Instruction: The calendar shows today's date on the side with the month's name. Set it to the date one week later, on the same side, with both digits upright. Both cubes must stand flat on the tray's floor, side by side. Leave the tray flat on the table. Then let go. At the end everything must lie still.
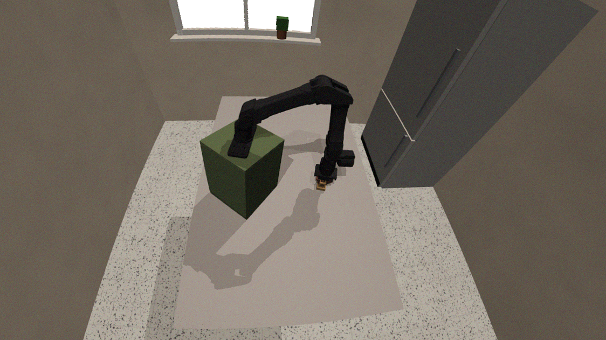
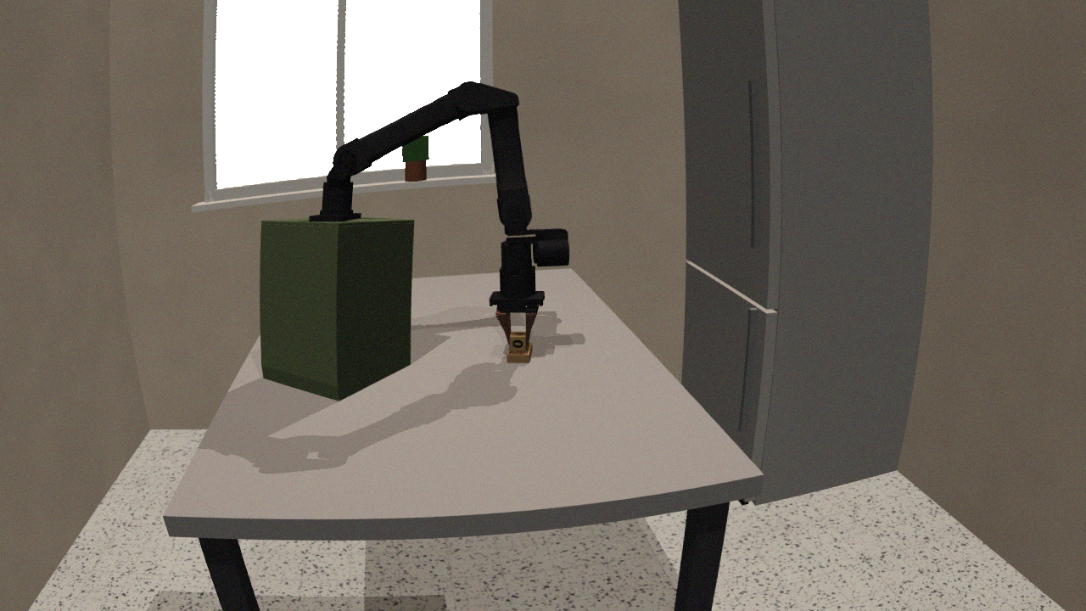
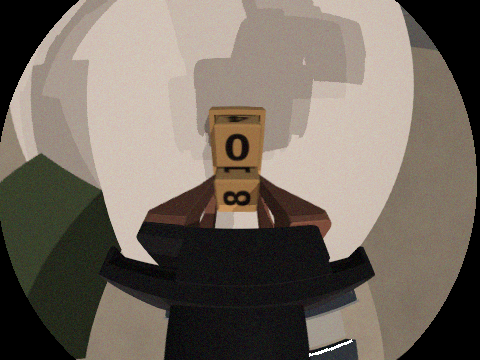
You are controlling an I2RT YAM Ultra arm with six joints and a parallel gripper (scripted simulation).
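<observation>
The wooden tray is 2 cm to the left of my hand and 3 cm below it.
</observation>
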